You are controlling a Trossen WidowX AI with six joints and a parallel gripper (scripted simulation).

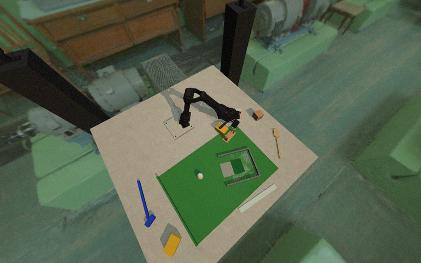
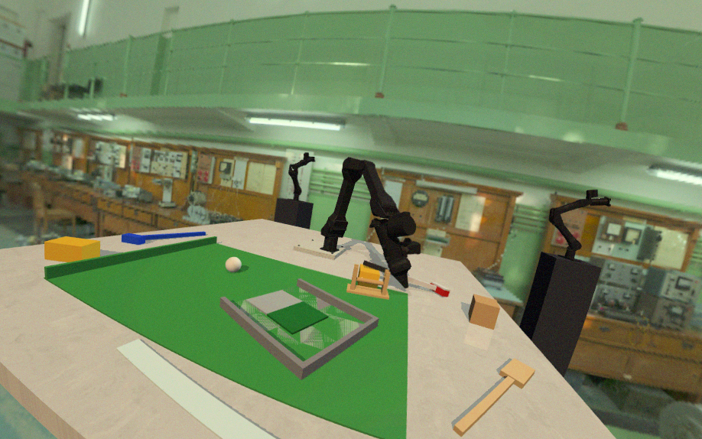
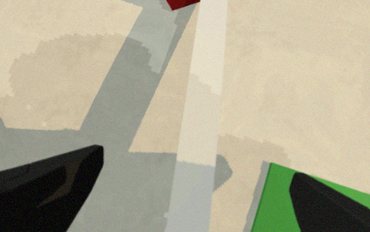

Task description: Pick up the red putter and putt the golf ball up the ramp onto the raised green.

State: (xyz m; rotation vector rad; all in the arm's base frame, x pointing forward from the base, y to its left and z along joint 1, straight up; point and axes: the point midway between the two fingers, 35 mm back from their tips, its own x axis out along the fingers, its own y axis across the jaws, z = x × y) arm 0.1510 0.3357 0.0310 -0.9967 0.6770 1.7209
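My gripper tip is 20 mm below the red putter, 10 mm to the right of it and 10 mm past it. The rest, counted from my gripper tip: wooden cube 230 mm to the left, 80 mm ahead, 10 mm above; wooden stand 120 mm ahead, 80 mm to the right, 10 mm above; wooden mallet 330 mm ahead, 240 mm to the left, 20 mm below.
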